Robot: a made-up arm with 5 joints. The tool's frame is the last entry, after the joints.
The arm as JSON. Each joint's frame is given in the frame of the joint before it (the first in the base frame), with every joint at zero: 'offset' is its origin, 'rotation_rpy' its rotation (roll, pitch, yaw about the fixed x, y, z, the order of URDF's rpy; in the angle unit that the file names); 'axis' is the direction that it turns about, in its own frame. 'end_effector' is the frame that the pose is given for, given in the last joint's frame.
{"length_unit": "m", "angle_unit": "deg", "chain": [
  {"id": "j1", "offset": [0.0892, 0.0, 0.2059], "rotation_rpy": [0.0, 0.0, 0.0], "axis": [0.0, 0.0, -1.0]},
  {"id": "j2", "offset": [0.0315, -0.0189, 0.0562], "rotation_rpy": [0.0, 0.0, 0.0], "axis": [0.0, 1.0, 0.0]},
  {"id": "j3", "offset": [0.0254, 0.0, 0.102], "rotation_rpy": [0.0, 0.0, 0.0], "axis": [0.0, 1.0, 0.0]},
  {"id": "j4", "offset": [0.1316, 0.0, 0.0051], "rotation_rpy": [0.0, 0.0, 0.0], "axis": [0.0, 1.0, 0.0]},
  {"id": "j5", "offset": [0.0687, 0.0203, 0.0], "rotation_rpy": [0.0, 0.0, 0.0], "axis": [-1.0, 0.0, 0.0]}
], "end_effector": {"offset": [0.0, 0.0, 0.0], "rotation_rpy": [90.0, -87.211, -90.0]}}
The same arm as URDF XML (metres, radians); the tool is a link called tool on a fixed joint. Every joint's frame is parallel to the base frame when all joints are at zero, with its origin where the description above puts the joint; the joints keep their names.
<robot name="arm">
  <joint name="j1" type="continuous">
    <parent link="base"/>
    <child link="link1"/>
    <origin xyz="0.0892 0 0.2059" rpy="0 0 0"/>
    <axis xyz="0 0 -1"/>
  </joint>
  <joint name="j2" type="continuous">
    <parent link="link1"/>
    <child link="link2"/>
    <origin xyz="0.0315 -0.0189 0.0562" rpy="0 0 0"/>
    <axis xyz="0 1 0"/>
  </joint>
  <joint name="j3" type="continuous">
    <parent link="link2"/>
    <child link="link3"/>
    <origin xyz="0.0254 0 0.102" rpy="0 0 0"/>
    <axis xyz="0 1 0"/>
  </joint>
  <joint name="j4" type="continuous">
    <parent link="link3"/>
    <child link="link4"/>
    <origin xyz="0.1316 0 0.0051" rpy="0 0 0"/>
    <axis xyz="0 1 0"/>
  </joint>
  <joint name="j5" type="continuous">
    <parent link="link4"/>
    <child link="link5"/>
    <origin xyz="0.0687 0.0203 0" rpy="0 0 0"/>
    <axis xyz="-1 0 0"/>
  </joint>
  <joint name="tool_joint" type="fixed">
    <parent link="link5"/>
    <child link="tool"/>
    <origin xyz="0 0 0" rpy="1.5708 -1.5221 -1.5708"/>
  </joint>
  <link name="base"/>
  <link name="link1"/>
  <link name="link2"/>
  <link name="link3"/>
  <link name="link4"/>
  <link name="link5"/>
  <link name="tool"/>
</robot>

